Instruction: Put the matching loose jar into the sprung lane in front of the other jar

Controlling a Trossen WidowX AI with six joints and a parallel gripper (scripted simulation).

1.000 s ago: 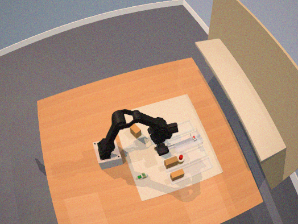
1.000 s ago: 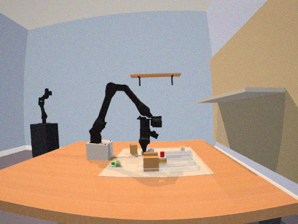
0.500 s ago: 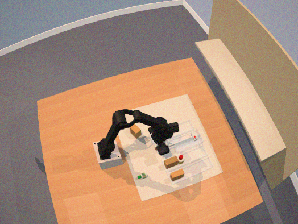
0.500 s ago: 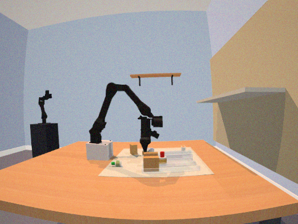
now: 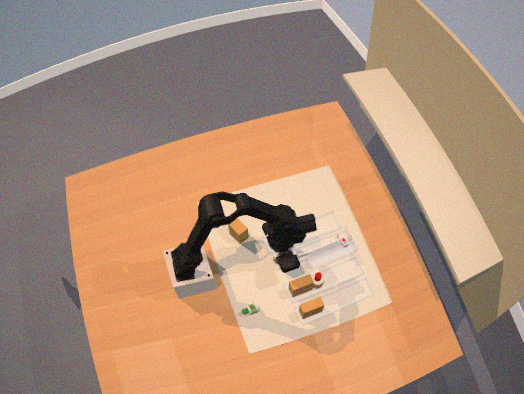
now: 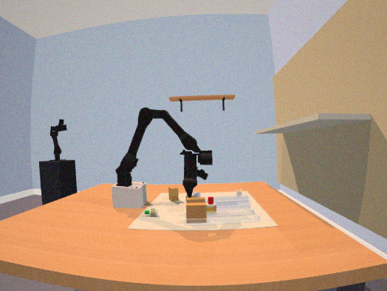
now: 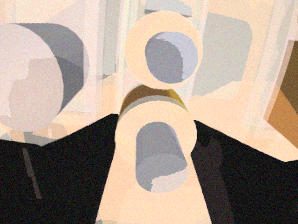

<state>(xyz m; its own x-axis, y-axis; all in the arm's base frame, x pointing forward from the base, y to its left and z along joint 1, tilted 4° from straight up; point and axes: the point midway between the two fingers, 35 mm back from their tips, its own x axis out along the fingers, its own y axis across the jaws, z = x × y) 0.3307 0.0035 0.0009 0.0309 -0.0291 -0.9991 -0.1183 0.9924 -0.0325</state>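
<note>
The grey can is 1 cm ahead of my gripper tip, 8 cm to the left of it and 2 cm below it. From my gripper tip the other things lie so: clear pusher lane 16 cm ahead, 1 cm to the right, 3 cm below.
</note>
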